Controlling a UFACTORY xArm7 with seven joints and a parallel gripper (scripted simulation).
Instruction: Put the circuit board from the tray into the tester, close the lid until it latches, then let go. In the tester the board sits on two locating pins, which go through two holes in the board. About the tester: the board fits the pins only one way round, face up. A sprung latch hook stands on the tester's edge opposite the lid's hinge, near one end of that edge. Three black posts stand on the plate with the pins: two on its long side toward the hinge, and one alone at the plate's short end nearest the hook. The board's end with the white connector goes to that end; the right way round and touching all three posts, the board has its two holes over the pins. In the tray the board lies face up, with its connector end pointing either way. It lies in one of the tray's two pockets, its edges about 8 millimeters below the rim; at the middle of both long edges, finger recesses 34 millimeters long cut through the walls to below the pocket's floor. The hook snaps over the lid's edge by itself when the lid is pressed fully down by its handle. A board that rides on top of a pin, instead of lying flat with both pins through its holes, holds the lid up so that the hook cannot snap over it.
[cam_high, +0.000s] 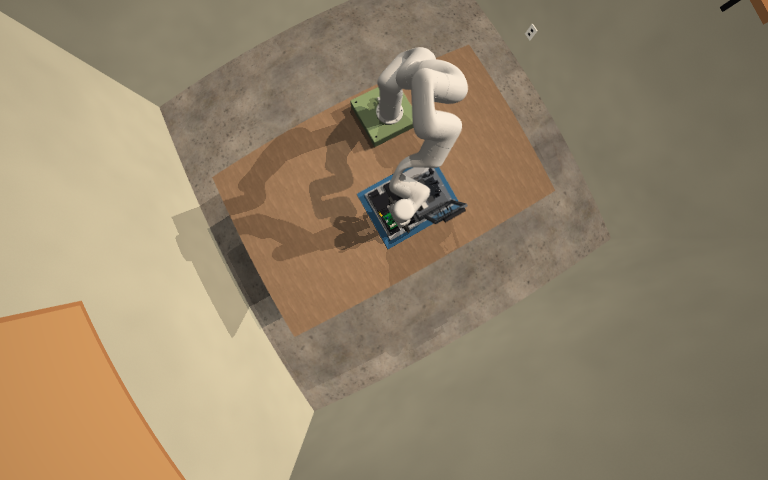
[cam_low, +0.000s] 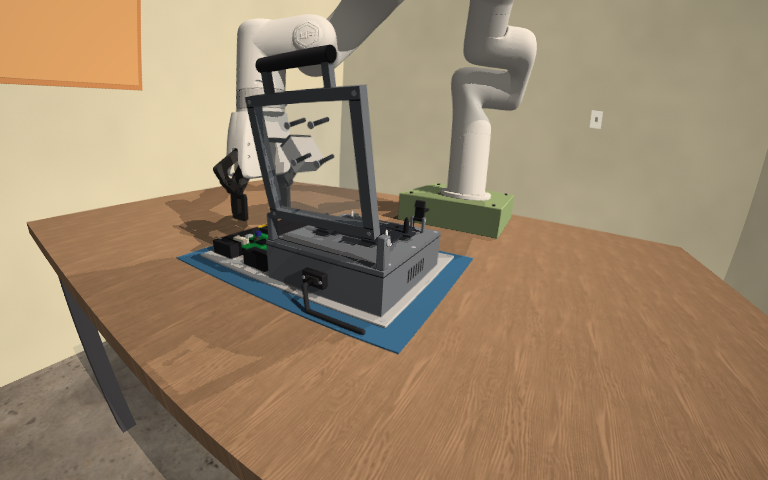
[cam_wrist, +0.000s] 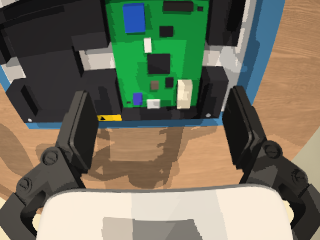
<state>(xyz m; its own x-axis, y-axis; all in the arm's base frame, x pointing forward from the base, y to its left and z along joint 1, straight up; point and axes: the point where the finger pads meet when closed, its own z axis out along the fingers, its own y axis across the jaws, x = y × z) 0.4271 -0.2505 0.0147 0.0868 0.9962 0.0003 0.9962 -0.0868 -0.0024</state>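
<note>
My gripper is now 60 mm above the green circuit board. From my hand the other things lie so: latch hook (80 mm behind, 240 mm to the left, 10 mm above); tester lid (100 mm ahead, 160 mm to the left, 100 mm above).
</note>
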